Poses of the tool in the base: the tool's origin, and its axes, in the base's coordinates. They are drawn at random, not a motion.
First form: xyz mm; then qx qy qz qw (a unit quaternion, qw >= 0).
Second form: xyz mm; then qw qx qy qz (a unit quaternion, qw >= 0). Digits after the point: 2 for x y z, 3 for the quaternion.
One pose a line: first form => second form
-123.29 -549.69 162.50 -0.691 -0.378 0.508 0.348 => -123.29 -549.69 162.50 0.348 -0.691 -0.378 0.508
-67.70 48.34 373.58 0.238 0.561 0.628 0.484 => -67.70 48.34 373.58 0.484 0.238 0.561 0.628
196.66 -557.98 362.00 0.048 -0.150 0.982 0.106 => 196.66 -557.98 362.00 0.106 0.048 -0.150 0.982
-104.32 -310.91 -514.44 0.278 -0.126 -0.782 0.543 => -104.32 -310.91 -514.44 0.543 0.278 -0.126 -0.782
